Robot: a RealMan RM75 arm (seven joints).
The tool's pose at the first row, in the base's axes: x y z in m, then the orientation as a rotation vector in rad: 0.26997, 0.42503, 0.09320, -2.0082, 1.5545, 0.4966
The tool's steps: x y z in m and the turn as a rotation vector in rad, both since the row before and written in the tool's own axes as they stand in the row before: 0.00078, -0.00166, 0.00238, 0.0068, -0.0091, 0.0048; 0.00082, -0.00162, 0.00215, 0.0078, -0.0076, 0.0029; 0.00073, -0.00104, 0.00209, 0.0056, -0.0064, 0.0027; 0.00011, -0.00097, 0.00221, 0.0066, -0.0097, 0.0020; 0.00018, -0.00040, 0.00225, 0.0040, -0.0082, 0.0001; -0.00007, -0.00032, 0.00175, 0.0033, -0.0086, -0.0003; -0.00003, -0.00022, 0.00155, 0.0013, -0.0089, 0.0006; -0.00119, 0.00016, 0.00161, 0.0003, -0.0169, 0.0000; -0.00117, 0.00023, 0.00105, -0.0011, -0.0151, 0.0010; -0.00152, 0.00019, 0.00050, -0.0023, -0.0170, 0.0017; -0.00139, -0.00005, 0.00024, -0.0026, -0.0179, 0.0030; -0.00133, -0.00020, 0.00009, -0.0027, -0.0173, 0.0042; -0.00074, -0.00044, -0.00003, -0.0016, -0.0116, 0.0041; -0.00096, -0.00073, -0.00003, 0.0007, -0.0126, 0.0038; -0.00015, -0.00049, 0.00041, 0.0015, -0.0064, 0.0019
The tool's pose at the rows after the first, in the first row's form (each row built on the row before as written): 0.27187, 0.42622, 0.09120, -1.9949, 1.5539, 0.5010; 0.27374, 0.42724, 0.08936, -1.9830, 1.5521, 0.5024; 0.27504, 0.42820, 0.08752, -1.9735, 1.5509, 0.5045; 0.27612, 0.42969, 0.08596, -1.9619, 1.5469, 0.5084; 0.27668, 0.43108, 0.08423, -1.9544, 1.5418, 0.5124; 0.27708, 0.43233, 0.08303, -1.9475, 1.5361, 0.5172; 0.27738, 0.43341, 0.08194, -1.9413, 1.5312, 0.5243; 0.27702, 0.43533, 0.08148, -1.9319, 1.5207, 0.5391; 0.27656, 0.43685, 0.08143, -1.9238, 1.5123, 0.5539; 0.27601, 0.43824, 0.08204, -1.9150, 1.5034, 0.5716; 0.27571, 0.43938, 0.08282, -1.9050, 1.4952, 0.5908; 0.27557, 0.44038, 0.08371, -1.8946, 1.4886, 0.6100; 0.27581, 0.44092, 0.08434, -1.8866, 1.4854, 0.6232; 0.27628, 0.44164, 0.08519, -1.8764, 1.4814, 0.6351; 0.27673, 0.44211, 0.08512, -1.8704, 1.4794, 0.6401
